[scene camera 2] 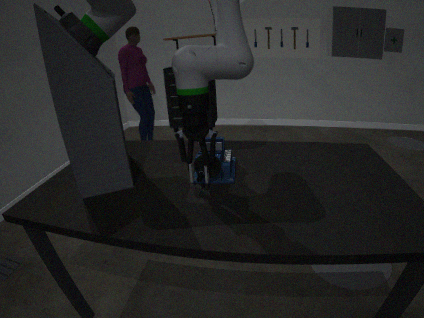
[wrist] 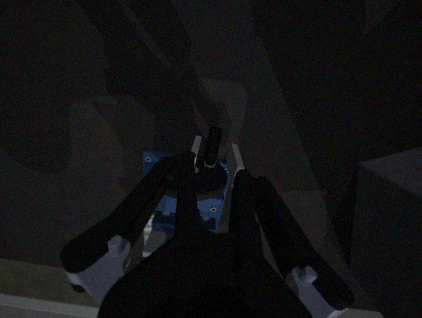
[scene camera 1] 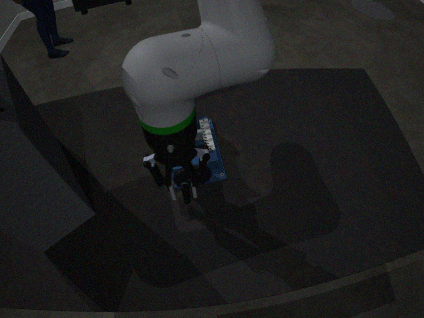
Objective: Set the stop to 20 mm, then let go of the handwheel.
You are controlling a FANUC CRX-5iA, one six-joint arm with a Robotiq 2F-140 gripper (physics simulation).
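Places are measured from the arm's base along level axes (x ahead, y left, z up), in metres.
Pixels of known places: gripper, between the fingertips: (scene camera 2: 200, 180) (wrist: 214, 148) (scene camera 1: 184, 194); arm's base, origin of its link: (scene camera 2: 80, 43).
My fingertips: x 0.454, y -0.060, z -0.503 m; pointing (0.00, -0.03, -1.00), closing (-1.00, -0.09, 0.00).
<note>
Ahead of a thing's pixels: the offset from my fingertips to its middle. "spot": to the spot under its first point. Level surfaces: height alone.
A blue fixture (scene camera 1: 216, 167) (scene camera 2: 230, 176) (wrist: 217, 206) stands on the table, with a white graduated scale @(spot: 0.155 m left, 0.063 m ahead, 0.025 m up) (scene camera 1: 207, 134) (scene camera 2: 228, 155) along one side. Its black handwheel @(spot: 0.023 m left, 0.047 m ahead, 0.046 m up) (scene camera 2: 214, 166) (wrist: 212, 177) faces my gripper, and a black handle @(0.010 m right, 0.006 m ahead, 0.022 m up) (scene camera 1: 186, 193) (scene camera 2: 201, 178) (wrist: 214, 144) sticks out from the wheel. My gripper (scene camera 1: 184, 192) (scene camera 2: 199, 174) (wrist: 214, 148) points down at the wheel with its fingers part open. The handle stands between the two pale fingertips, with a gap seen on both sides in the wrist view. The stop and its reading on the scale cannot be made out.
A large grey slanted block (scene camera 1: 45, 200) (scene camera 2: 90, 125) (wrist: 392, 200) stands left of the fixture in the scene views. Part of another arm (scene camera 2: 111, 15) shows behind it. A person (scene camera 1: 45, 25) (scene camera 2: 134, 65) stands beyond the dark table @(0.030 m down) (scene camera 2: 350, 230).
</note>
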